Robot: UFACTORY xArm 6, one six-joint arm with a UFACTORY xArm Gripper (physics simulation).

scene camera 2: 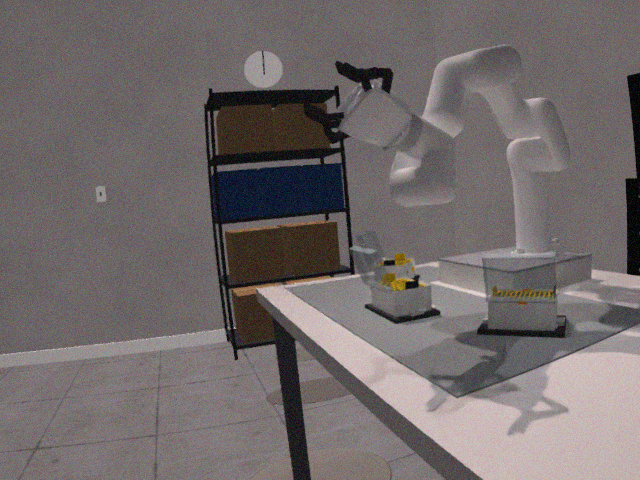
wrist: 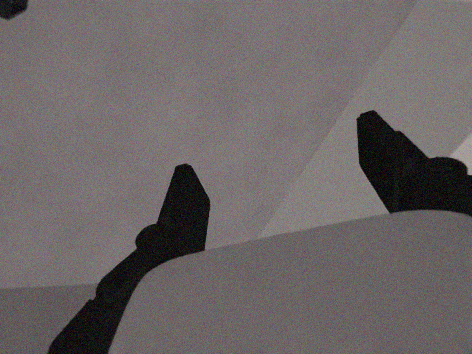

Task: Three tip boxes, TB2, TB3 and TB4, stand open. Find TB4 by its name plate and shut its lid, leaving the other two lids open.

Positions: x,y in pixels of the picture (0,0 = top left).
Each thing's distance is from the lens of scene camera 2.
clear lid (scene camera 2: 518,277): 0.72 m
grey mat (scene camera 2: 445,349): 0.72 m
